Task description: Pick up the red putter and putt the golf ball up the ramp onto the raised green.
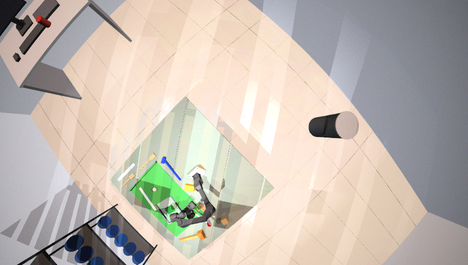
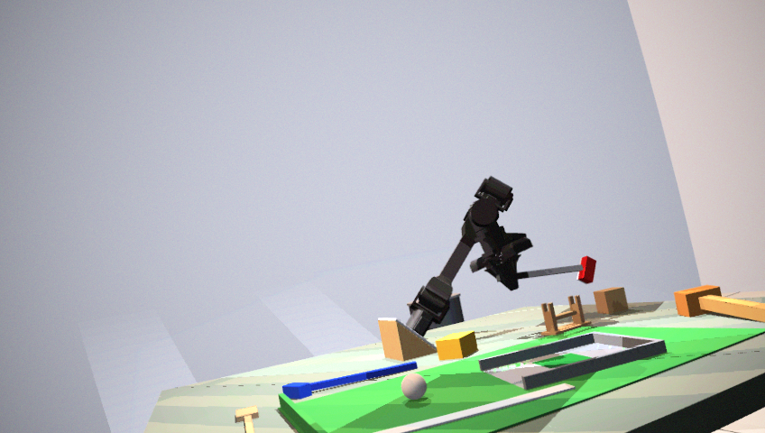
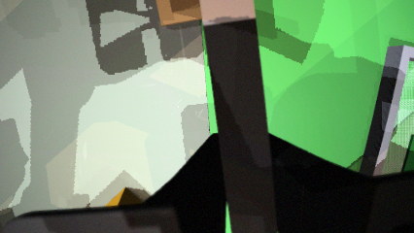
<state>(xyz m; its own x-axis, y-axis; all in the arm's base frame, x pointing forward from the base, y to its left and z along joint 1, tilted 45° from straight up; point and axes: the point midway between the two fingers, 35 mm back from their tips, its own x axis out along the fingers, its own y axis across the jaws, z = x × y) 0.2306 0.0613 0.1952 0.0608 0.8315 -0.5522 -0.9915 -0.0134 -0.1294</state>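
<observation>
Right now my gripper tip is 410 mm to the left of the blue putter, 110 mm above it and 50 mm past it. Round my gripper tip: wooden rack 130 mm to the left, 90 mm below, 20 mm behind; green mat 250 mm ahead, 190 mm to the right, 120 mm below; yellow block 140 mm to the right, 100 mm below, 80 mm behind.
</observation>
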